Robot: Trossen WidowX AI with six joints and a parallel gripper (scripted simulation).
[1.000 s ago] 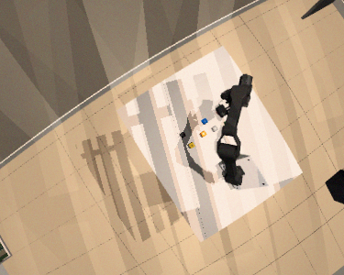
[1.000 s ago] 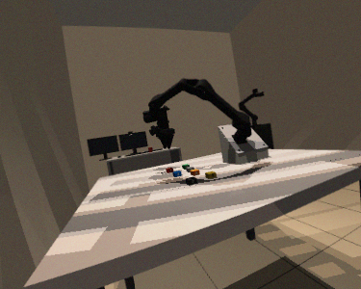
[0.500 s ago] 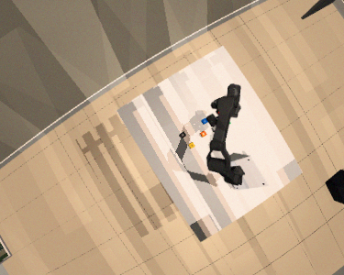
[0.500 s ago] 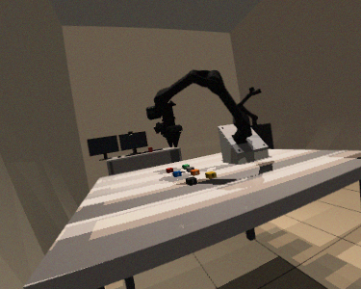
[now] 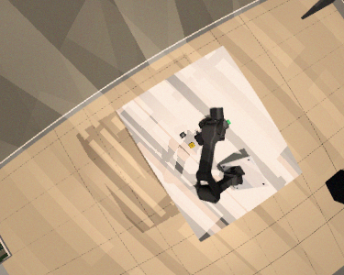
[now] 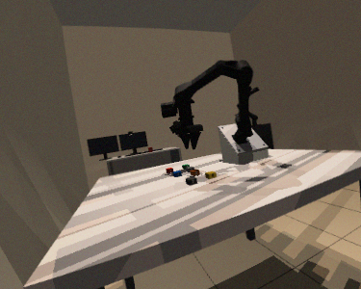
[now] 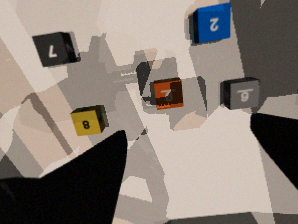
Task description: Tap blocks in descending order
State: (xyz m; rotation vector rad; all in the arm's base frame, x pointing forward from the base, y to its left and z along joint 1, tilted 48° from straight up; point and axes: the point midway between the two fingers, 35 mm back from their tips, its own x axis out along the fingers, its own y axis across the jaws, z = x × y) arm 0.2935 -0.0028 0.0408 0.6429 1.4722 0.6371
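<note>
Right now the orange block is 110 mm below my gripper tip. From my gripper tip the other things lie so: yellow block (20 mm behind, 110 mm to the left, 110 mm below); grey block (20 mm behind, 80 mm to the right, 110 mm below); blue block (60 mm ahead, 50 mm to the right, 110 mm below).
</note>
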